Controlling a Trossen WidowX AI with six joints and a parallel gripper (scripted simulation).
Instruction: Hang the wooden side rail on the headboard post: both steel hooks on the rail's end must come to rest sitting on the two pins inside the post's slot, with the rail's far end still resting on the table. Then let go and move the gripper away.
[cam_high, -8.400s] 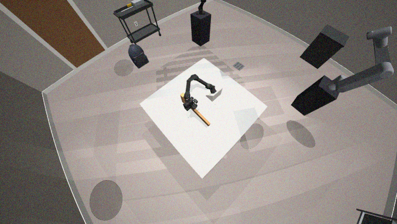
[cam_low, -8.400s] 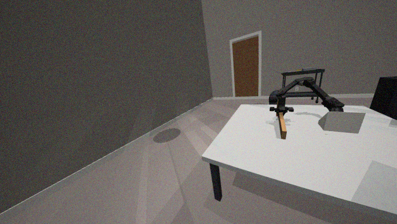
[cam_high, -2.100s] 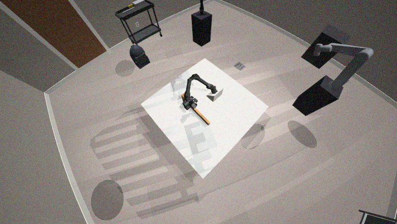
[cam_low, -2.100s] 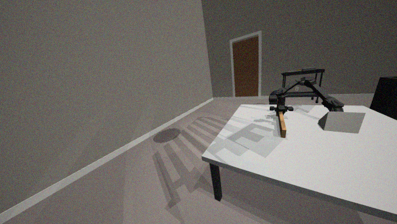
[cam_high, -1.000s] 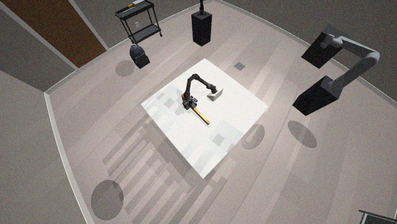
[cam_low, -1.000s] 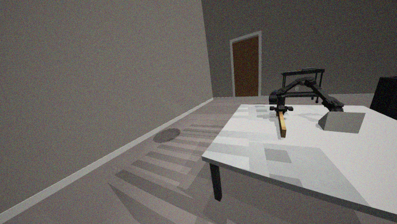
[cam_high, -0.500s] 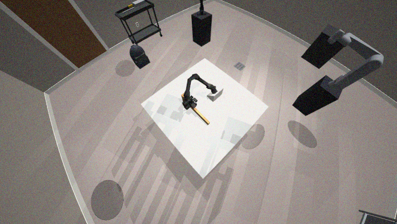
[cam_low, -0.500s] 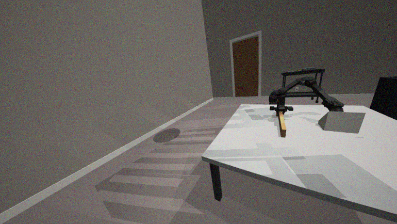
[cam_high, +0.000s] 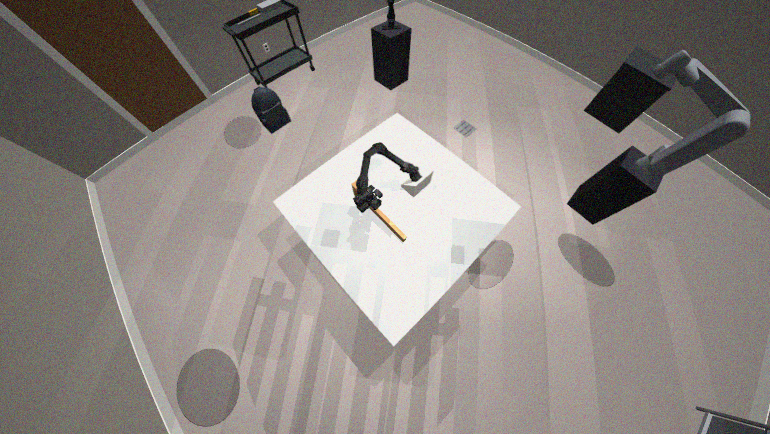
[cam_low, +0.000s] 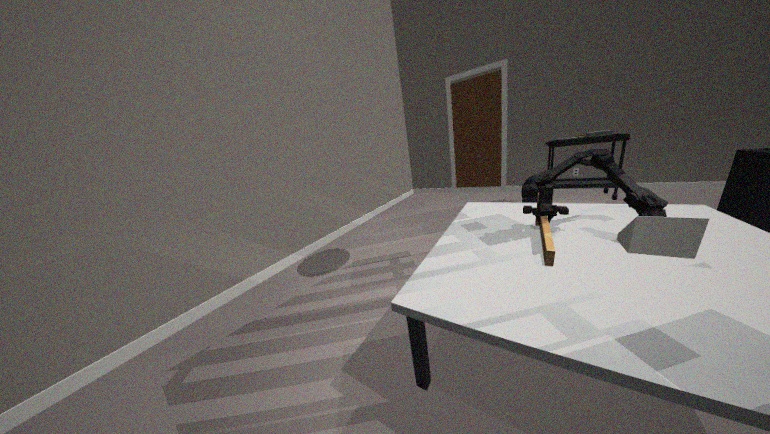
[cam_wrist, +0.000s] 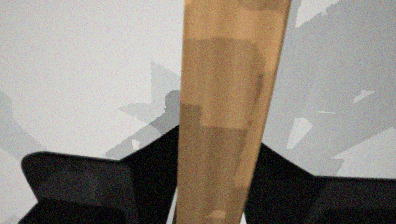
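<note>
Now: the headboard post 130 mm to the right of my gripper tip and 40 mm above it.
</note>
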